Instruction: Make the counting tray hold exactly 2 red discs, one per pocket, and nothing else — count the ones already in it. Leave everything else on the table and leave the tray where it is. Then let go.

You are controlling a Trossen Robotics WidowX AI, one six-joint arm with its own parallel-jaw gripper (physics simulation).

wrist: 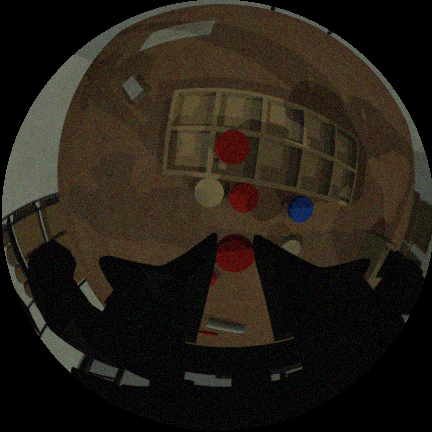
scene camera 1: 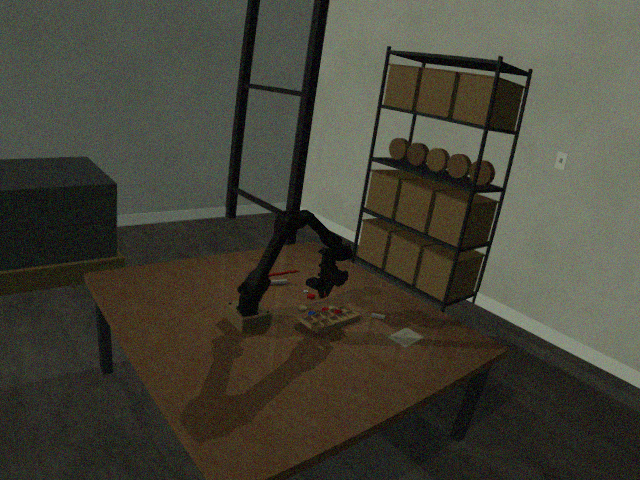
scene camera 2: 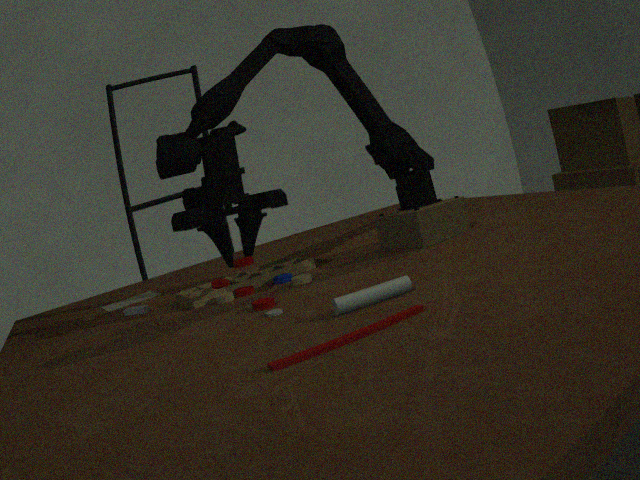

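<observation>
My gripper (scene camera 1: 323, 295) (scene camera 2: 240, 260) (wrist: 235, 238) is shut on a red disc (scene camera 2: 243, 261) (wrist: 235, 253), held above the table beside the tray. The wooden counting tray (scene camera 1: 338, 323) (wrist: 166, 150) has two rows of pockets. Another red disc (scene camera 1: 337, 311) (scene camera 2: 220, 283) (wrist: 232, 147) sits in its near row, second pocket from the left in the wrist view. A loose red disc (scene camera 2: 243, 291) (wrist: 244, 198) lies just outside the tray. One more red disc (scene camera 1: 310, 296) (scene camera 2: 263, 303) lies farther off, mostly hidden by a finger in the wrist view.
A blue disc (scene camera 2: 282, 279) (wrist: 300, 209) and two pale discs (wrist: 209, 192) (wrist: 291, 247) lie beside the tray. A white rod (scene camera 2: 372, 295), a red rod (scene camera 2: 346, 341), a small white piece (scene camera 2: 273, 312), a white block (wrist: 133, 89) and a pale sheet (scene camera 1: 406, 337) are around.
</observation>
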